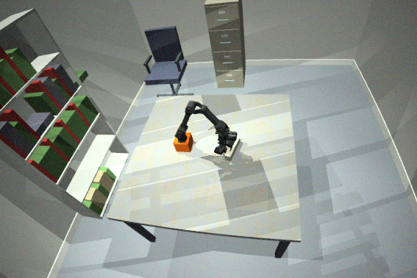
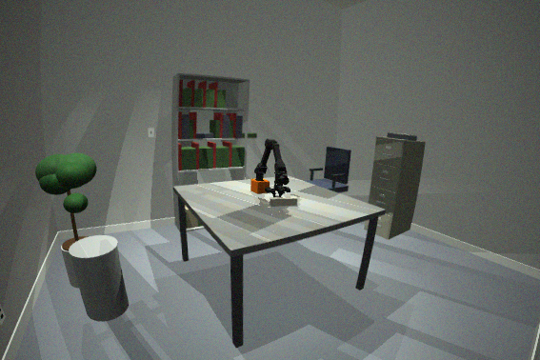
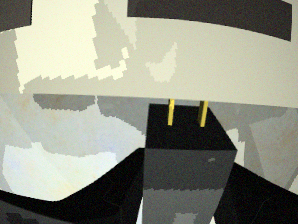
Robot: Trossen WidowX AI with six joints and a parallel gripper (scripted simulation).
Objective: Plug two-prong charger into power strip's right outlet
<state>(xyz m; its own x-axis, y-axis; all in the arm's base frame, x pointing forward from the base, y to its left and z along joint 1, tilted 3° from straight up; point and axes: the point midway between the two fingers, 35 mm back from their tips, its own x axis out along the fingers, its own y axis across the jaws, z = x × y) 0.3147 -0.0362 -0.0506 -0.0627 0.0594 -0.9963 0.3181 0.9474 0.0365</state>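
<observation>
Right now the two-prong charger is 20 mm ahead of my gripper tip, 10 mm to the right of it and 10 mm above it.
</observation>
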